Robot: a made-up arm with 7 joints. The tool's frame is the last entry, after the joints.
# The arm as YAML. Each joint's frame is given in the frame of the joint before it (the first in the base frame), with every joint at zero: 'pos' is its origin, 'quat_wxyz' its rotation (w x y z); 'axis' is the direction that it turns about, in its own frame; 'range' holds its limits. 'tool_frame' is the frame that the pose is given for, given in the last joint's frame.
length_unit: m
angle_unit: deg
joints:
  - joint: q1
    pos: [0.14, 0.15, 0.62]
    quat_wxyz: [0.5, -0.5, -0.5, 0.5]
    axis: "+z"
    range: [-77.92, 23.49]
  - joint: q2
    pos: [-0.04, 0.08, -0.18]
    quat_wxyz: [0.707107, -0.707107, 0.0, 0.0]
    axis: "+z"
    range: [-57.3, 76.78]
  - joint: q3
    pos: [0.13, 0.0, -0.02]
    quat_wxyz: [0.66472, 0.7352, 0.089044, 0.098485]
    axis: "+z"
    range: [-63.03, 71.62]
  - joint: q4
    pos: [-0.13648, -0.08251, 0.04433]
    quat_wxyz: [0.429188, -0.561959, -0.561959, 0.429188]
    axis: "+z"
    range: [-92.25, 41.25]
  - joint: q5
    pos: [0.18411, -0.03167, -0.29]
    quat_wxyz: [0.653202, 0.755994, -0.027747, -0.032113]
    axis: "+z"
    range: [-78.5, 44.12]
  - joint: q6
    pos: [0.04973, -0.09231, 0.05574]
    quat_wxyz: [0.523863, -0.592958, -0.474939, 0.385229]
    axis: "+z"
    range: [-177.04, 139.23]
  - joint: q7
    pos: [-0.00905, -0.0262, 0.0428]
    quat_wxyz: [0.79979, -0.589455, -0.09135, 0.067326]
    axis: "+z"
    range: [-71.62, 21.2]
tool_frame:
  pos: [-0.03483, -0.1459, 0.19]
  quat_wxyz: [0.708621, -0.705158, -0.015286, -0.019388]
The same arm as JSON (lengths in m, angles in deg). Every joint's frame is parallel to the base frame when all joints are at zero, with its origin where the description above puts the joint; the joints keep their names.
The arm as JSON. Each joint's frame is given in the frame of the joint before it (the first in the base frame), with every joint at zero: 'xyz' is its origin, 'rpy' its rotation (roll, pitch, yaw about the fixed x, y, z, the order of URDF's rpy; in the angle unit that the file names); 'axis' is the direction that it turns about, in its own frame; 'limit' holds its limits. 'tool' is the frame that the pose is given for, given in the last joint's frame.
{"units": {"length": "m", "angle": "deg"}, "joints": [{"name": "q1", "type": "revolute", "origin": {"xyz": [0.14, 0.15, 0.62], "rpy": [0.0, 0.0, 0.0]}, "axis": "-x", "limit": {"lower": -77.92, "upper": 23.49}}, {"name": "q2", "type": "revolute", "origin": {"xyz": [0.18, -0.04, -0.08], "rpy": [0.0, 0.0, 0.0]}, "axis": "-z", "limit": {"lower": -57.3, "upper": 76.78}}, {"name": "q3", "type": "revolute", "origin": {"xyz": [0.0, 0.13, 0.02], "rpy": [0.0, 0.0, 0.0]}, "axis": [-0.959866, 0.263191, 0.096897], "limit": {"lower": -63.03, "upper": 71.62}}, {"name": "q4", "type": "revolute", "origin": {"xyz": [-0.07, -0.12, 0.09], "rpy": [0.0, 0.0, 0.0]}, "axis": "-y", "limit": {"lower": -92.25, "upper": 41.25}}, {"name": "q5", "type": "revolute", "origin": {"xyz": [-0.05, 0.29, -0.18], "rpy": [0.0, 0.0, 0.0]}, "axis": [-0.972343, 0.144606, 0.183408], "limit": {"lower": -78.5, "upper": 44.12}}, {"name": "q6", "type": "revolute", "origin": {"xyz": [-0.05, 0.1, -0.04], "rpy": [0.0, 0.0, 0.0]}, "axis": [0.288395, -0.286695, 0.913583], "limit": {"lower": -177.04, "upper": 139.23}}, {"name": "q7", "type": "revolute", "origin": {"xyz": [-0.01, 0.0, 0.05], "rpy": [0.0, 0.0, 0.0]}, "axis": "+x", "limit": {"lower": -71.62, "upper": 21.2}}], "tool": {"origin": {"xyz": [0.19, 0.0, 0.15], "rpy": [-179.06, 13.07, -87.12]}}}
